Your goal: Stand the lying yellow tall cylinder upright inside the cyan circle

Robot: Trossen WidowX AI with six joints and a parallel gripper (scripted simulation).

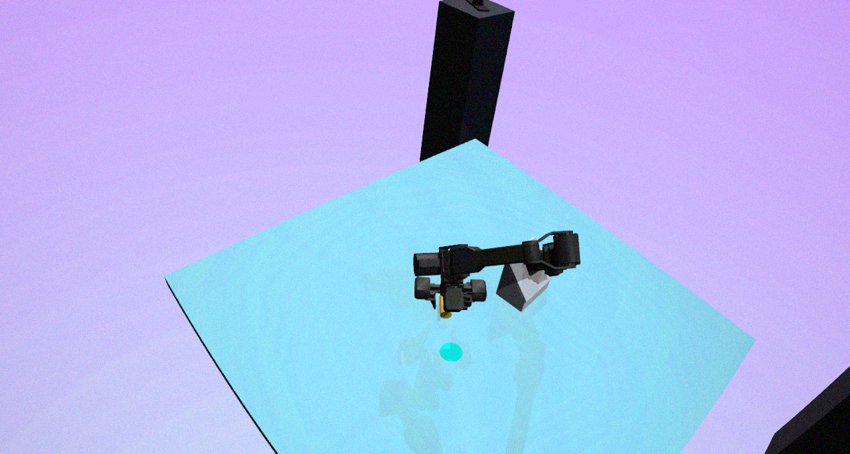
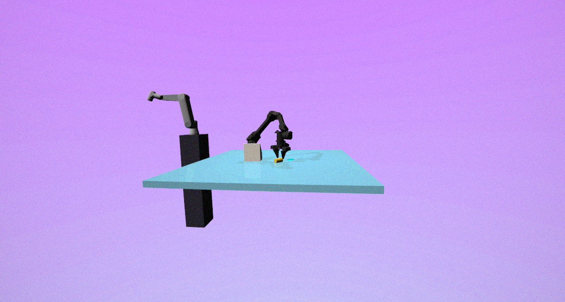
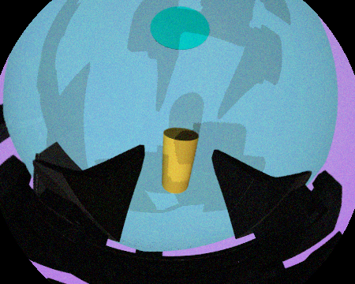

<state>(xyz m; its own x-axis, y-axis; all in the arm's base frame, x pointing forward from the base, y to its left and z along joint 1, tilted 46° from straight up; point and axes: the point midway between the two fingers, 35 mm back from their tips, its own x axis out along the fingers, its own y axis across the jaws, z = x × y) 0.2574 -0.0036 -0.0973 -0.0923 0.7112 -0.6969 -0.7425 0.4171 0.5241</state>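
My gripper tip is 2 cm to the left of the yellow cylinder, 1 cm past it and 1 cm above it. Also, from my gripper tip: cyan circle (10 cm to the left, 7 cm ahead, 3 cm below).
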